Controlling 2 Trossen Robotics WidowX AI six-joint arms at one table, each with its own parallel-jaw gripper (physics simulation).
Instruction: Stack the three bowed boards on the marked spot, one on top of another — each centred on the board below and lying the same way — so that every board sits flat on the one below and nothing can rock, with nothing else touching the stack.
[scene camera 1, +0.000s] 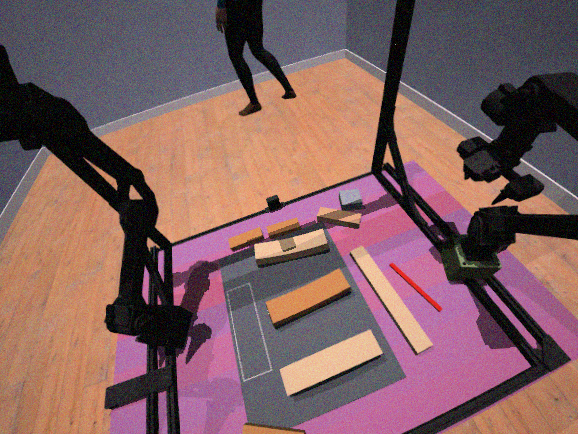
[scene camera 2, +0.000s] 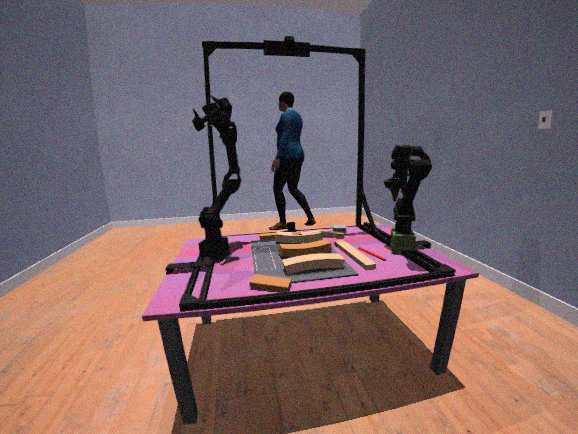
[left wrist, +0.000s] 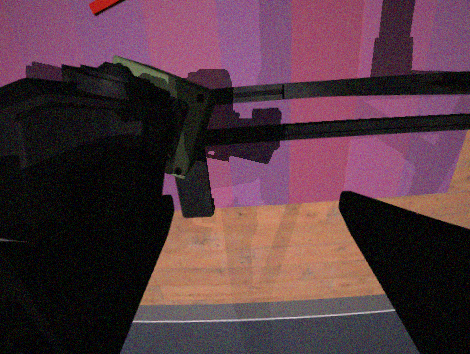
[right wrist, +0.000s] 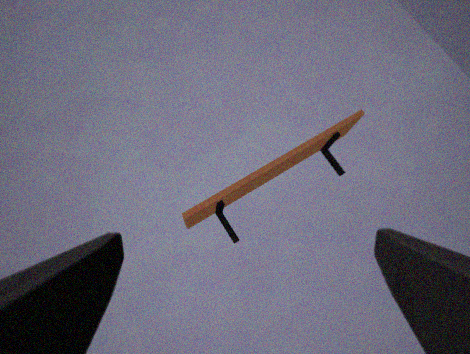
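A pale bowed board, an orange bowed board and another pale bowed board lie apart, back to front, on the dark grey mat. The front one arches upward; the curves of the other two are hard to tell. The marked spot is a white outlined rectangle at the mat's left, with no board on it. My left gripper is open and empty, above the table's right side. My right gripper is open and empty, raised high at the left.
A long pale plank and a red stick lie right of the mat. Small orange blocks, crossed-looking pale pieces and a grey block lie behind. Another orange block lies at the front left.
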